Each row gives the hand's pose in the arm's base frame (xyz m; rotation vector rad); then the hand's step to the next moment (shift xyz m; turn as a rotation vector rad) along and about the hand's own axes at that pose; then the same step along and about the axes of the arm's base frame.
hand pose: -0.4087 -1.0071 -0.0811 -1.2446 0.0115 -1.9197
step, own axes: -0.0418 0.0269 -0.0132 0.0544 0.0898 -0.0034
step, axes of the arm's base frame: 0.0138 0.0036 -0.0494 0.0447 -0.0950 0.0018
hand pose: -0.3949 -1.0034 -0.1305 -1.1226 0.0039 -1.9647
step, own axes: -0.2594 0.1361 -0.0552 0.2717 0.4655 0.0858
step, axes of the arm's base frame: 0.1127 0.0660 -0.2680 0.3074 -0.4465 0.0636
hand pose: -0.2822 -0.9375 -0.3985 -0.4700 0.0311 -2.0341
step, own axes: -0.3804 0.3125 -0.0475 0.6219 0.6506 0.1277
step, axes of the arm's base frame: 0.4061 0.1614 -0.2316 0.3308 -0.8290 0.1723
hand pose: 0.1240 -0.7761 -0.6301 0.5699 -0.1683 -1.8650
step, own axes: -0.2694 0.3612 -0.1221 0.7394 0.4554 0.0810
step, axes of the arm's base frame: 0.4328 0.1337 0.1130 0.1563 -0.8578 0.0213
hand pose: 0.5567 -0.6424 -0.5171 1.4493 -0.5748 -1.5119
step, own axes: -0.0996 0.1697 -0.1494 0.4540 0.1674 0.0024
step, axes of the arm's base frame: 0.1787 0.0465 0.1642 0.1073 -0.4631 -0.0902
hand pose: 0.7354 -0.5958 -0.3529 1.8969 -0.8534 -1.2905
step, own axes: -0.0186 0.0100 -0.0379 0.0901 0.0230 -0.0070
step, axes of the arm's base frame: 0.0290 0.0161 0.0280 0.0298 -0.0850 -0.0242
